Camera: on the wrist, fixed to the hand. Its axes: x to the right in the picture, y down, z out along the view.
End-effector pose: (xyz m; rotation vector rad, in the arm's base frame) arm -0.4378 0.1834 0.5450 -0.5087 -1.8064 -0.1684
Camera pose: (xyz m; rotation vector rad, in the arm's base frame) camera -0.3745 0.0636 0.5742 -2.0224 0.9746 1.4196
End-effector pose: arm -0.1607 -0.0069 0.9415 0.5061 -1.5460 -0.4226
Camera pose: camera -0.0473 -0.0633 0.8853 -1.6457 -0.1486 1.8252
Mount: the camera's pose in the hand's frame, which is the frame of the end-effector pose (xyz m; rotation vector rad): -0.0163 -0.0845 -0.1086 0.0176 -0.7148 -3.0367
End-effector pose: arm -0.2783 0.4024 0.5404 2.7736 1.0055 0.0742
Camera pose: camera -0.3561 0.4730 0.6307 -0.9283 2.6422 -0.9132
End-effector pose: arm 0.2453 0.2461 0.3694 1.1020 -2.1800 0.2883
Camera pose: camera 0.3685 0.2548 0.4322 -2.5230 -0.9732 1.2432
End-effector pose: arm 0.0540 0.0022 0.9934 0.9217 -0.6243 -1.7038
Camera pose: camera 0.0996 0.0476 0.8707 -0.2142 -0.5416 1.3245
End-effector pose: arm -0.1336 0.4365 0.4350 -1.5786 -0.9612 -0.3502
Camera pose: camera -0.1752 0.3270 0.5090 -0.9990 2.2009 1.1485
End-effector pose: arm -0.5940 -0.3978 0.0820 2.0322 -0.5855 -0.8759
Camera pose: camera -0.5150 -0.2856 0.0629 -0.4012 -1.7454 1.4981
